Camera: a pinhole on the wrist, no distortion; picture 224 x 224 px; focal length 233.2 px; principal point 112.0 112.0 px. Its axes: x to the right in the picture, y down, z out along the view. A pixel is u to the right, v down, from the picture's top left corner.
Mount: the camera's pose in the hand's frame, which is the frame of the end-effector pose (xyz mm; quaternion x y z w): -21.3 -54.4 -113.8 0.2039 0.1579 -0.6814 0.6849
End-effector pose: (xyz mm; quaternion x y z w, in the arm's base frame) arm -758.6 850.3 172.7 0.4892 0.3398 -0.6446 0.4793
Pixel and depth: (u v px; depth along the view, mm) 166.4 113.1 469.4
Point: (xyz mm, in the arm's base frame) -1191.5 764.6 274.0
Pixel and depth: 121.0 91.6 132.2
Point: -873.2 902.6 207.2
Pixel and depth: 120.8 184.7 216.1
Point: -943.9 826.3 157.6
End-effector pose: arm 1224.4 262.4 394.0 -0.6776 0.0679 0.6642 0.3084
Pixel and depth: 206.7 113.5 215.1
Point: 1314.3 457.0 503.2
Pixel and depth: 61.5 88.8 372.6
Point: 1088.0 496.0 545.1
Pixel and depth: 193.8 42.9 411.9
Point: 1257.4 599.2 686.9
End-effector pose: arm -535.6 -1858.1 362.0 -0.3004 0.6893 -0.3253 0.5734
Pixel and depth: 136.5 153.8 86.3
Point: -571.4 -1909.0 457.5
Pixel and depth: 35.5 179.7 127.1
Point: -514.3 -1915.0 420.0
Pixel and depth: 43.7 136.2 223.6
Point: -416.7 -1925.3 440.9
